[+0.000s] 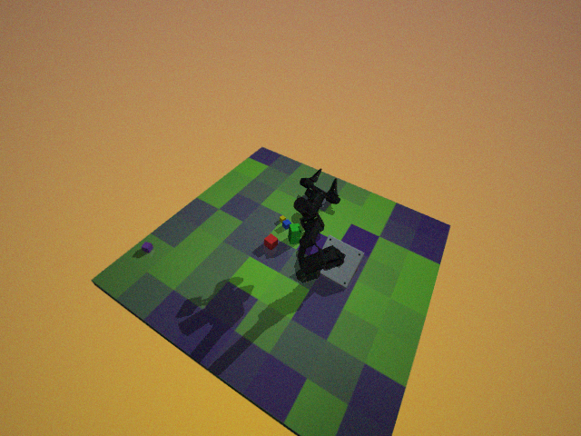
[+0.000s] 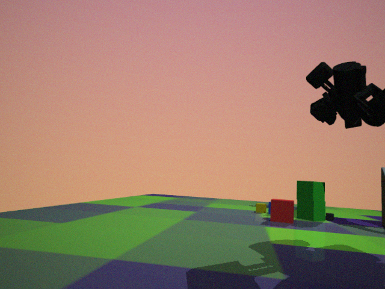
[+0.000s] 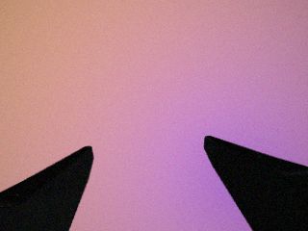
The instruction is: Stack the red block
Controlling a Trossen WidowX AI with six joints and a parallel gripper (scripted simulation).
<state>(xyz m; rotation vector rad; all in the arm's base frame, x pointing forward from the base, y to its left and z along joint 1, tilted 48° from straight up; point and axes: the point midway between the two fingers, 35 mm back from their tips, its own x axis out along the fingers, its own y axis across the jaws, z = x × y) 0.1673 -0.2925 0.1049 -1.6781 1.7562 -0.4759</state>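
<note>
The red block lies 370 mm below my gripper tip, 200 mm to the left of it and 150 mm ahead of it. Round my gripper tip: small yellow block (380 mm below, 190 mm ahead, 30 mm to the left); purple block (600 mm ahead, 560 mm to the left, 370 mm below); blue block (370 mm below, 150 mm ahead, 50 mm to the left).
</note>
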